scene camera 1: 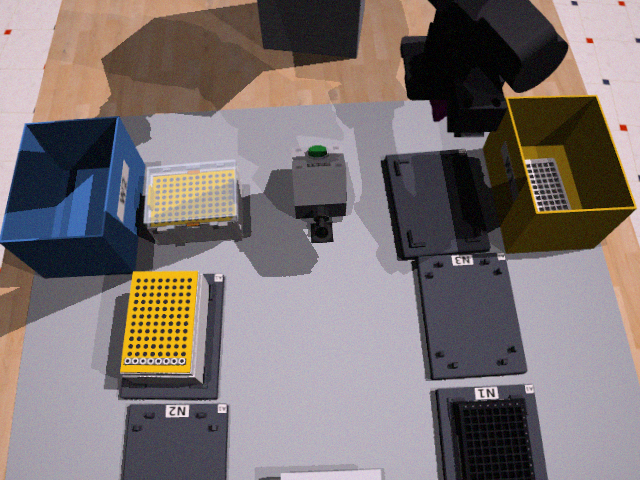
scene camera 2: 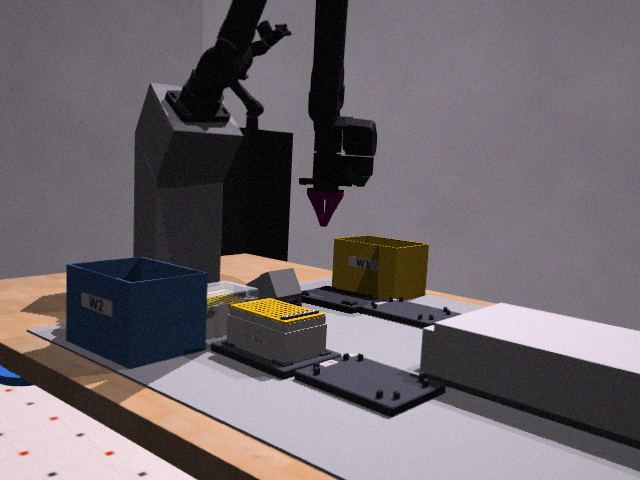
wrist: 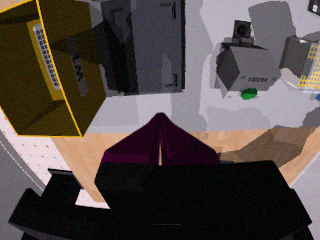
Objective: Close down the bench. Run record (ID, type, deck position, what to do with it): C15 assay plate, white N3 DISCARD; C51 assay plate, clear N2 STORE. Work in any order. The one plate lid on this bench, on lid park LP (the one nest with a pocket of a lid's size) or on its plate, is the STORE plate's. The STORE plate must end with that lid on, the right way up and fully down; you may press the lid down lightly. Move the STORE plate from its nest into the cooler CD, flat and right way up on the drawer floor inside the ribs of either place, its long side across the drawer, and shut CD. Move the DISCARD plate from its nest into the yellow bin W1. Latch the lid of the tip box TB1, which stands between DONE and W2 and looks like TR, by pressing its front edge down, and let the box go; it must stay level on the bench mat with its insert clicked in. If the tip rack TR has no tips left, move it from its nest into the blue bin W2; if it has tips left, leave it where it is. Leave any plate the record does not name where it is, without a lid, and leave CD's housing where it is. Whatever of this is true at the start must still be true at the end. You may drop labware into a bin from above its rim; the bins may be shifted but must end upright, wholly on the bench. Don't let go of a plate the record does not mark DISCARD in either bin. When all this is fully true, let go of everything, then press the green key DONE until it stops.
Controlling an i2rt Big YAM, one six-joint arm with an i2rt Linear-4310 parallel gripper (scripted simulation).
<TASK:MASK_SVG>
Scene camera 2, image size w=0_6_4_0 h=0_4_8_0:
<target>gripper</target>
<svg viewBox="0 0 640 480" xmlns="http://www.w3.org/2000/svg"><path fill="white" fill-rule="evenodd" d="M314 153L313 178L299 178L299 184L313 184L313 188L307 188L307 195L316 212L320 226L327 227L335 209L344 197L344 190L338 190L338 187L352 187L352 183L347 180L316 179L317 154L335 155L332 152Z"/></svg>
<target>tip rack TR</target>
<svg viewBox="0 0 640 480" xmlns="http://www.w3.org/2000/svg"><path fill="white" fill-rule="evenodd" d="M229 307L227 342L234 344L237 348L271 361L275 359L282 363L301 361L318 356L321 352L326 351L326 316L324 313L319 312L319 310L310 310L271 298L233 304Z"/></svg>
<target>yellow bin W1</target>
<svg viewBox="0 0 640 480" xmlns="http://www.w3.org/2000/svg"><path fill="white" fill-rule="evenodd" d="M334 238L332 287L365 295L375 295L386 300L390 297L394 299L402 297L404 301L425 296L429 244L369 235Z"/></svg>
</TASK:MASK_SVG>
